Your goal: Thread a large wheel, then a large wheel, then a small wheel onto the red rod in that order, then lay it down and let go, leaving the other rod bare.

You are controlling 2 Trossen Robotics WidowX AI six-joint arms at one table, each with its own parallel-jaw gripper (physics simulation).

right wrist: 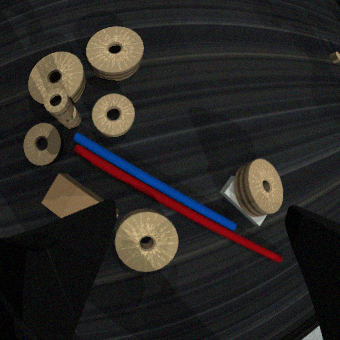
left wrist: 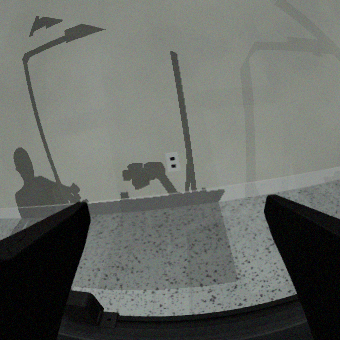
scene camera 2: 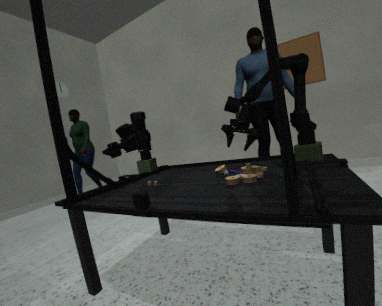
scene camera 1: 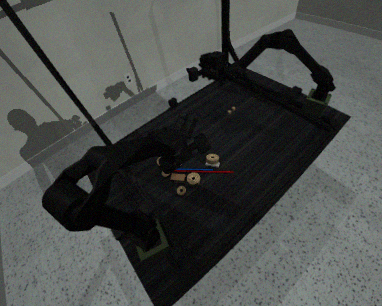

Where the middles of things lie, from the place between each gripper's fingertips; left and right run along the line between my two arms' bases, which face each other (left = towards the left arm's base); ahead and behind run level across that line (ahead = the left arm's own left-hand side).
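Labels:
The red rod [right wrist: 81, 151] is 430 mm ahead of my left gripper, 310 mm to the right of it and 200 mm below it. There's also the wooden block [right wrist: 66, 195], which is 390 mm ahead of my left gripper, 420 mm to the right of it and 190 mm below it. As for the blue rod [right wrist: 79, 138], my left gripper is 200 mm above it, 390 mm short of it and 340 mm to the left of it.
Counting from my right hand instead, the wooden block is 7 cm to the right, 1 cm behind and 10 cm below, while the blue rod is 11 cm below and 1 cm behind. With the red rod, my right hand is 3 cm short of it, 3 cm to the right of it and 11 cm above it.

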